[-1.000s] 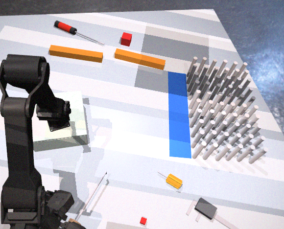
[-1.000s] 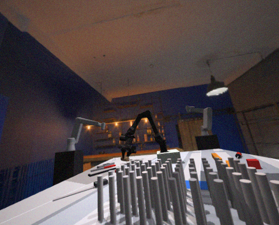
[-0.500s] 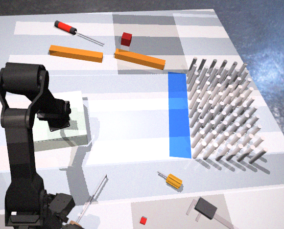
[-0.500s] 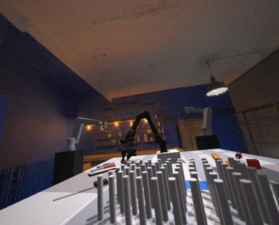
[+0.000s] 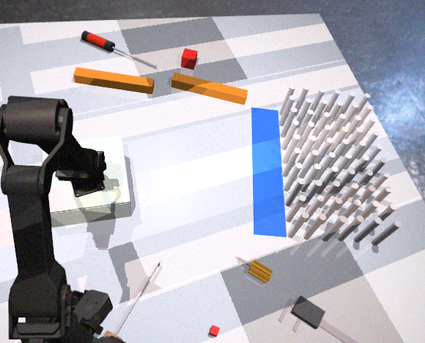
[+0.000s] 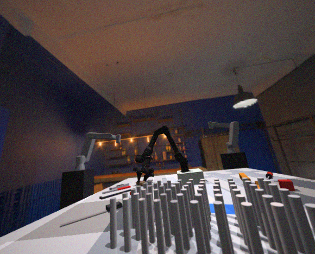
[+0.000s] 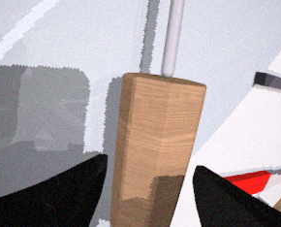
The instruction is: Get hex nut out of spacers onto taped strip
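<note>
The wooden-handled tool is 8 cm ahead of my gripper tip and 7 cm to the left of it. Round my gripper tip: yellow-handled tool (36 cm ahead, 5 cm to the left); then blue taped strip (52 cm ahead, 29 cm to the left, 2 cm below); then small red cube (22 cm ahead, 4 cm to the right, 1 cm below).
</note>
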